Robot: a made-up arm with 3 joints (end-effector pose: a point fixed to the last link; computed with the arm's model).
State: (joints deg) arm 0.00 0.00 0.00
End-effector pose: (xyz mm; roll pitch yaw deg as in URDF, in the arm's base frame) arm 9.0 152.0 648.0 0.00 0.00 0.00
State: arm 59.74 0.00 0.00
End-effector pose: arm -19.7 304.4 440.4 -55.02 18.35 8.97
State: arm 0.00 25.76 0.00
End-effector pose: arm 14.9 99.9 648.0 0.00 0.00 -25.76
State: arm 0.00 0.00 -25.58
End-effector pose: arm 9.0 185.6 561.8 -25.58 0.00 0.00
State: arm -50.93 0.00 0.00
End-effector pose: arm -38.9 -66.5 653.0 48.57 -3.77 -17.15
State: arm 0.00 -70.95 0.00
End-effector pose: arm -102.6 230.6 648.0 0.00 0.00 70.95
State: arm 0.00 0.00 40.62
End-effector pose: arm 9.0 34.1 732.4 40.62 0.00 0.00
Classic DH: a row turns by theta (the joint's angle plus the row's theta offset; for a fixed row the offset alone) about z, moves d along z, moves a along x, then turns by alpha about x. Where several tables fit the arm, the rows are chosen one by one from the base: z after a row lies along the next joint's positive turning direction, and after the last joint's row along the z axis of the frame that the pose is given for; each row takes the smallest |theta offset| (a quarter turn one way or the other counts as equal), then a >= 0, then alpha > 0; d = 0 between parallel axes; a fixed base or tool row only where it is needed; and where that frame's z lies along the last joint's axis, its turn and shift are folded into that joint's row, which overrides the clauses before.
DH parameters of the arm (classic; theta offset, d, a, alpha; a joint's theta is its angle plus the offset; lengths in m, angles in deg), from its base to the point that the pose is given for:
base (fixed): 77.25 0.3984 0.0329 -73.45
joint 1: 0 0.1298 0.0548 -106.55
joint 2: -12.75 -0.0956 -0.134 -90
joint 3: 0 0.111 0.173 -90
tool (fixed): -90 0.117 0 0

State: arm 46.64 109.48 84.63
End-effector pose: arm -337.8 237.5 674.4 84.36 -44.60 -95.37
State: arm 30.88 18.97 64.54
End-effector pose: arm -6.3 94.5 754.3 34.98 -0.85 -9.75
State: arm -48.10 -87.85 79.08
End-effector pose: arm 60.5 -92.7 763.1 75.61 -45.89 74.83
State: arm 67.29 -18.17 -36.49
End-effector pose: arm -85.4 216.7 308.1 -93.54 36.74 19.18
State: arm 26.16 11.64 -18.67
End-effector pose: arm 14.4 224.4 516.6 -43.65 2.07 -4.53
